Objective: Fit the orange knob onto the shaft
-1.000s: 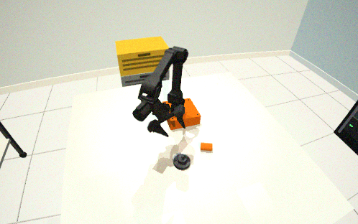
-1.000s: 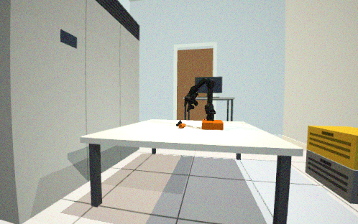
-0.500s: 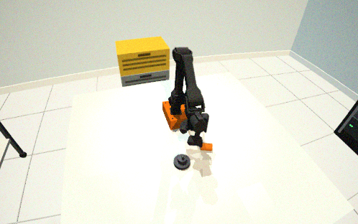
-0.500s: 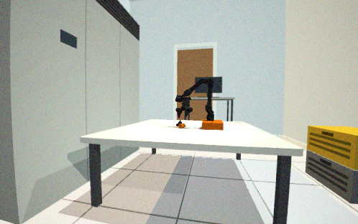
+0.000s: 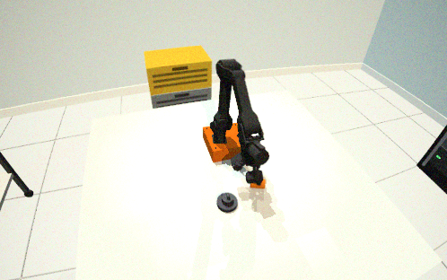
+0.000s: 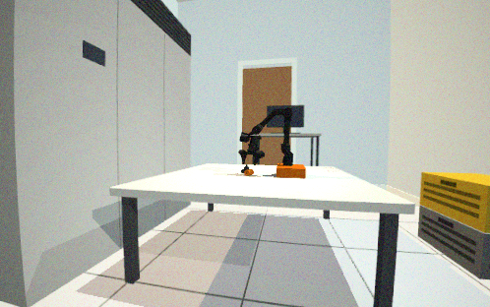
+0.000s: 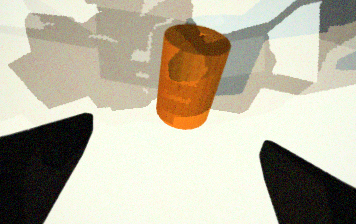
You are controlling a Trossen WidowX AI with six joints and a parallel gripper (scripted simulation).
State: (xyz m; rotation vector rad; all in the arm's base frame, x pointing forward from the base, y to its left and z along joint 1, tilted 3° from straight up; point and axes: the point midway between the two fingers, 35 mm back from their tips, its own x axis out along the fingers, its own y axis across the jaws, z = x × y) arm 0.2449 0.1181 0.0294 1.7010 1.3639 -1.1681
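Now: gripper tip 50 mm above the orange knob. From my gripper tip the other things lie so: round pedestal 70 mm ahead, 140 mm to the right, 40 mm below.
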